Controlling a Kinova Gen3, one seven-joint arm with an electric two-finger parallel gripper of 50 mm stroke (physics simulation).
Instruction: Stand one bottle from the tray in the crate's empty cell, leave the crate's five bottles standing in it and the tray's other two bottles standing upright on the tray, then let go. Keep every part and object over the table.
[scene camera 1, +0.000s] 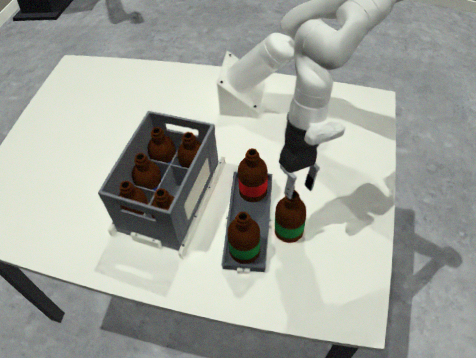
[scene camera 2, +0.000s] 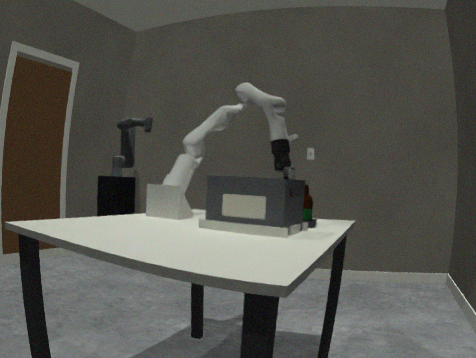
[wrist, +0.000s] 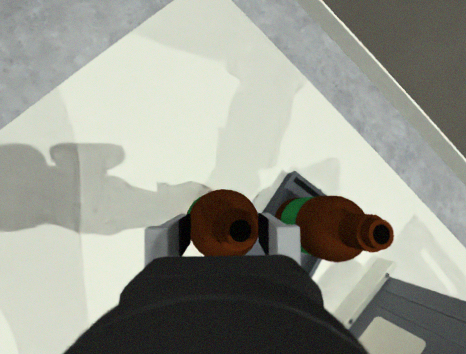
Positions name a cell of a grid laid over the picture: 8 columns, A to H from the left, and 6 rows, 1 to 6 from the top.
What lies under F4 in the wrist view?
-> A green-label bottle.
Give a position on a brown green-label bottle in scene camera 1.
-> At E4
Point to a red-label bottle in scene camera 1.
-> E3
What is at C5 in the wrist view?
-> My gripper.
